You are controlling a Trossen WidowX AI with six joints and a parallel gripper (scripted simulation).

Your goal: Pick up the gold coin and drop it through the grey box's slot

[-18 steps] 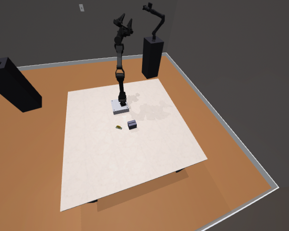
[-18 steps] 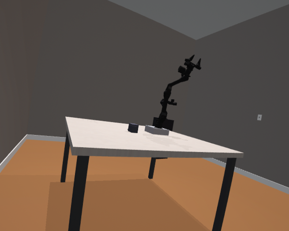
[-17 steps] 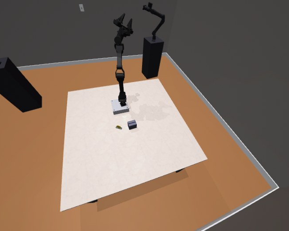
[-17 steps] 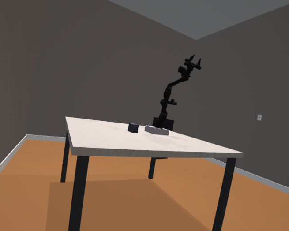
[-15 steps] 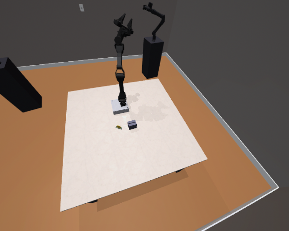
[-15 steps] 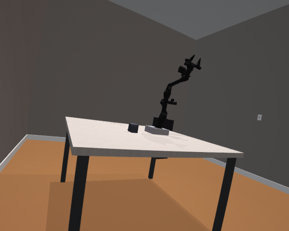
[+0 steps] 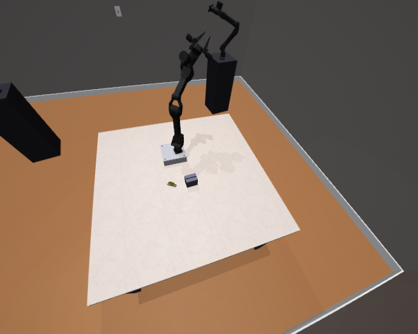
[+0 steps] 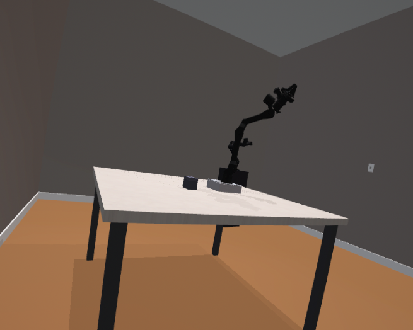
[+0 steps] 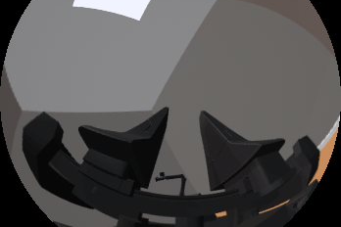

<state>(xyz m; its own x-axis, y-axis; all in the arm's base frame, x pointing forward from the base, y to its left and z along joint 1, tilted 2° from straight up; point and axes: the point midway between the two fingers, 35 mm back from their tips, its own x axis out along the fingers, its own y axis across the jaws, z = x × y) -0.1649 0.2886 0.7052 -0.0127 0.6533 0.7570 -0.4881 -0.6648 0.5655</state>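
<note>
Now: the gold coin 760 mm below my gripper tip, 460 mm to the right of it and 440 mm ahead of it.
</note>
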